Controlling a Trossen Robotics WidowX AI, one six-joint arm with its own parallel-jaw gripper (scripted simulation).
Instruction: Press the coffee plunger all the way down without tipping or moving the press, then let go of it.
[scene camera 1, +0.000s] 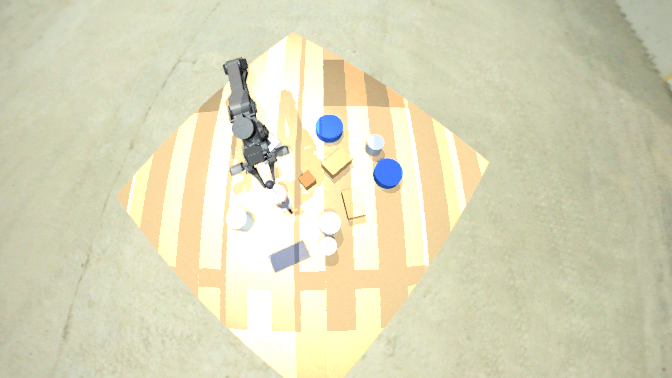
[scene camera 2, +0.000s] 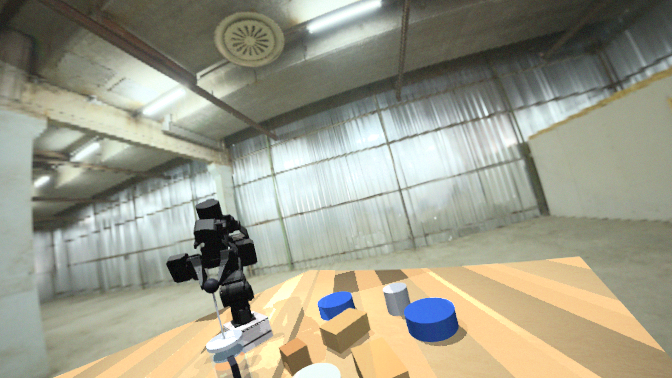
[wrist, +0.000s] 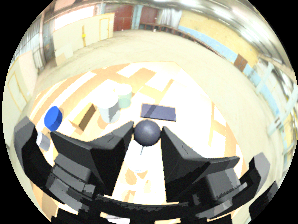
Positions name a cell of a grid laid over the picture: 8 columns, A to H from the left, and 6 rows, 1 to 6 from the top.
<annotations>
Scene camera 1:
my gripper: D3
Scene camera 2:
my gripper: C5
grey cylinder: E5
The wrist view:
my gripper: D4
coffee press: D5
</annotations>
